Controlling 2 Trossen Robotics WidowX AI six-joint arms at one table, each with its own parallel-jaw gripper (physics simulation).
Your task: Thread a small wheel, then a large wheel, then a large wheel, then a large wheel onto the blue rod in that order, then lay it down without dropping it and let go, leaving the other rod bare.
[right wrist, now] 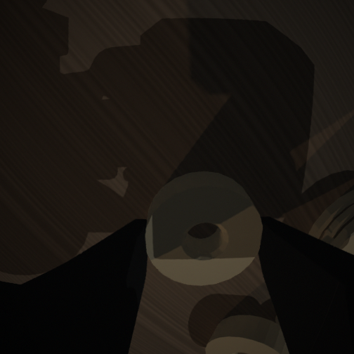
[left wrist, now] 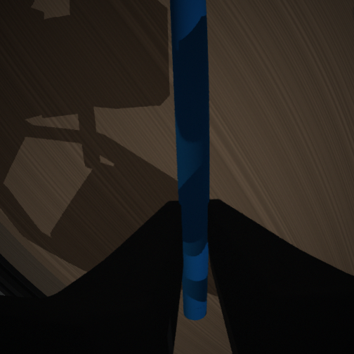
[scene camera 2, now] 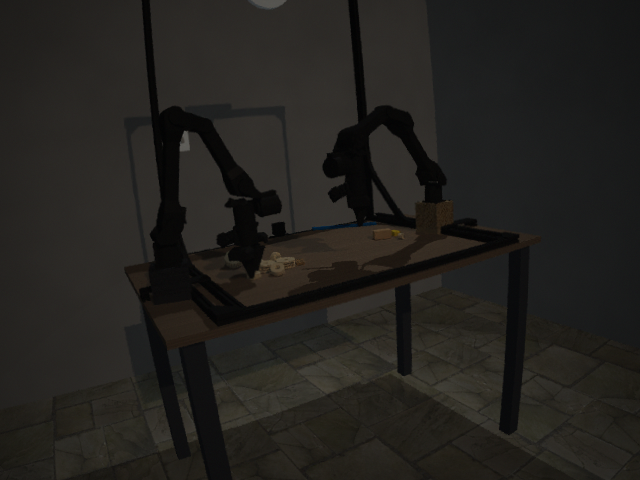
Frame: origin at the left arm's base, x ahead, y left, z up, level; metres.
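Seen in the pictures: left gripper, between the fingertips: (scene camera 2: 360,225); right gripper, between the fingertips: (scene camera 2: 254,275); left arm's base, origin of its link: (scene camera 2: 433,201); right arm's base, origin of its link: (scene camera 2: 168,264).
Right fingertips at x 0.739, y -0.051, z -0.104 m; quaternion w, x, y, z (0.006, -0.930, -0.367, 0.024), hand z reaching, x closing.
Offsets run from my right fingertips to a thing's top centre.
My left gripper (scene camera 2: 361,222) (left wrist: 193,212) is shut on the blue rod @[dz +0.105, dx -0.269, dy +0.085 m] (scene camera 2: 330,227) (left wrist: 192,90) near one end. The rod's short end shows between the fingers in the left wrist view, and the long part runs out of the top of that view. No wheel shows on the visible part of the rod. My right gripper (scene camera 2: 253,275) (right wrist: 202,230) is shut on a small cream wheel (right wrist: 172,240), gripped by its rim with the hole facing the camera. Its exact height above the table is hard to tell. The other rod cannot be made out.
Several cream wheels, one upright @[dz +0.026, dx -0.060, dy +0.030 m] (scene camera 2: 277,268) and one farther left (scene camera 2: 232,260), lie around the right gripper. Another wheel (right wrist: 247,327) shows below the held one. An orange block @[dz +0.025, dx -0.546, dy -0.035 m] (scene camera 2: 381,234) and a yellow piece @[dz +0.010, dx -0.607, dy -0.033 m] (scene camera 2: 395,233) lie toward the right. A black rail edges the table.
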